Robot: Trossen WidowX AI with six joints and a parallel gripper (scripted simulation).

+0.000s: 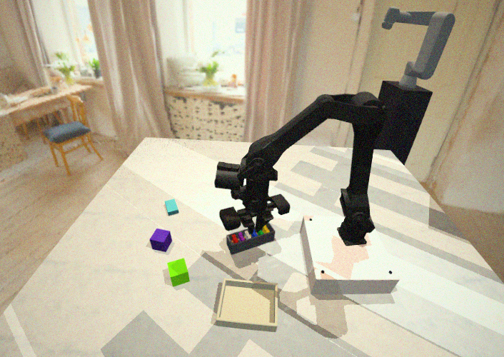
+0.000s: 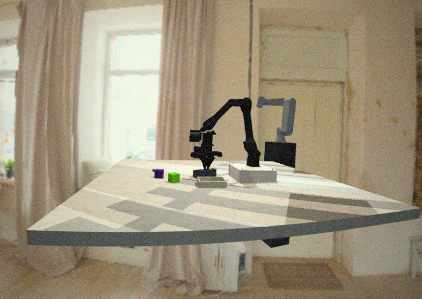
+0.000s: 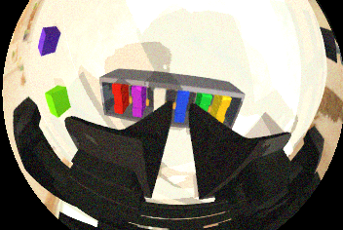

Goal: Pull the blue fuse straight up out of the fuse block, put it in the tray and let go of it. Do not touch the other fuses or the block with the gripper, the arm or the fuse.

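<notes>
The blue fuse is 10 mm below my gripper tip. Also, from my gripper tip: cream tray 190 mm to the left, 40 mm below, 40 mm ahead.
</notes>
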